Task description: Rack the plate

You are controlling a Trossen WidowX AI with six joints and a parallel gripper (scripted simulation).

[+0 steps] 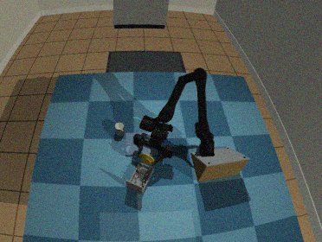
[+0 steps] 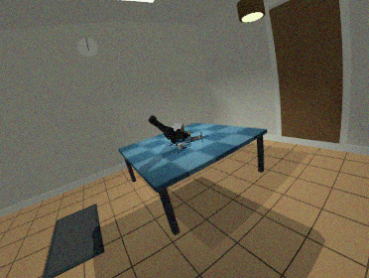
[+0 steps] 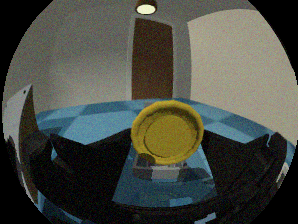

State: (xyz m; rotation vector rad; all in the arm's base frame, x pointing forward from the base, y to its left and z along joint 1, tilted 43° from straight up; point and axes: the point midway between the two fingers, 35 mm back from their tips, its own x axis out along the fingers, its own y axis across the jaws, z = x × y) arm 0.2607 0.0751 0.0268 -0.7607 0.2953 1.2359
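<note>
The grey dish rack is 6 cm to the left of my gripper tip, 5 cm below it and 2 cm ahead of it. The rest, counted from my gripper tip: cup 19 cm to the right, 14 cm ahead, 5 cm below; then yellow plate 1 cm to the right; then blue utensil 18 cm to the right, 8 cm behind, 7 cm below.
</note>
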